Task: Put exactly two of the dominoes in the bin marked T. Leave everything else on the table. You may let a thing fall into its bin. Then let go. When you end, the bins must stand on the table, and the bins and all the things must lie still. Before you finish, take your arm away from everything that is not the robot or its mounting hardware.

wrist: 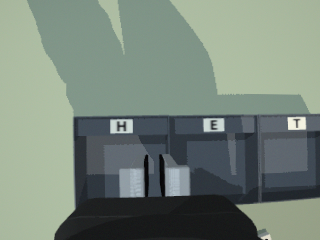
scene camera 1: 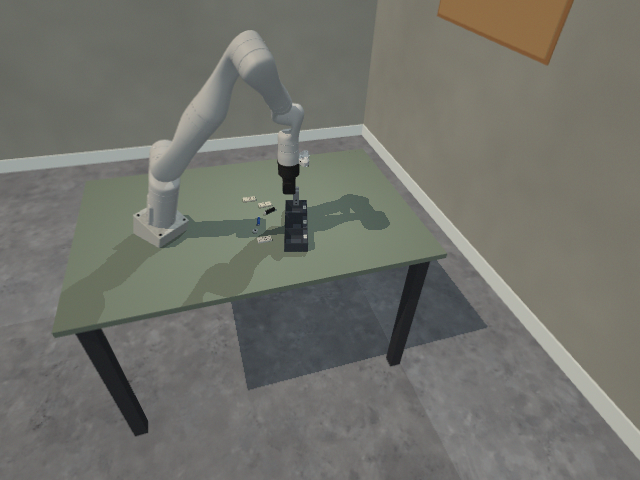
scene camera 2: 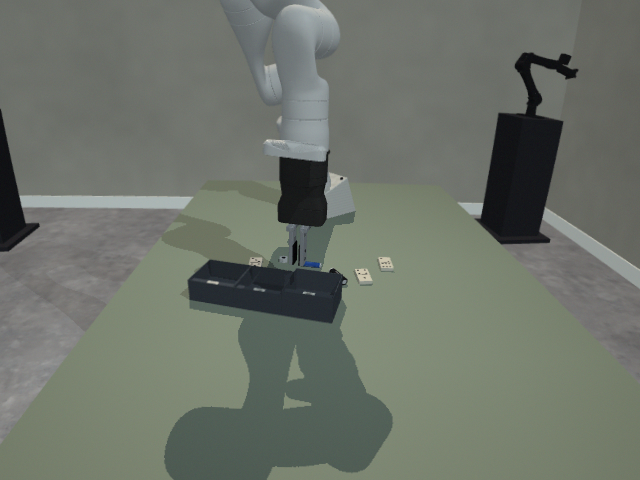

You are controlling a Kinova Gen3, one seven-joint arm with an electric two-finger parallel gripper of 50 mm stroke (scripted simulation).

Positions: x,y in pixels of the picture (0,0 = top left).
dark three-part bin: wrist 226,154; scene camera 1; scene camera 2
same spot on dark three-part bin: (scene camera 1: 296,228) = (scene camera 2: 242,275)
